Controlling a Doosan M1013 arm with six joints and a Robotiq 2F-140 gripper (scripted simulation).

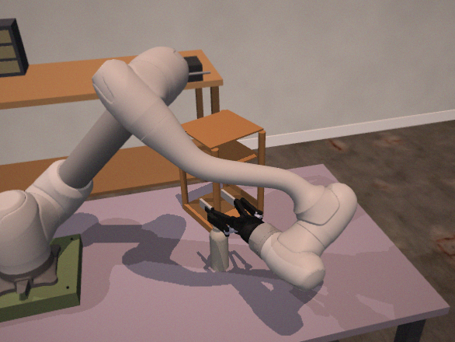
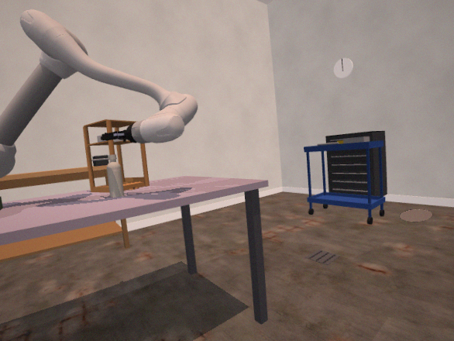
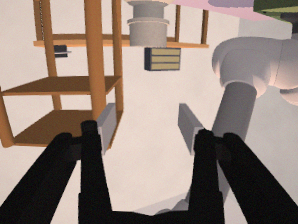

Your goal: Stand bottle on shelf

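Right now my hand is 140 mm above the bottle. From my hand the other things lie so: wooden shelving unit: 280 mm to the left, 80 mm below, 80 mm ahead.
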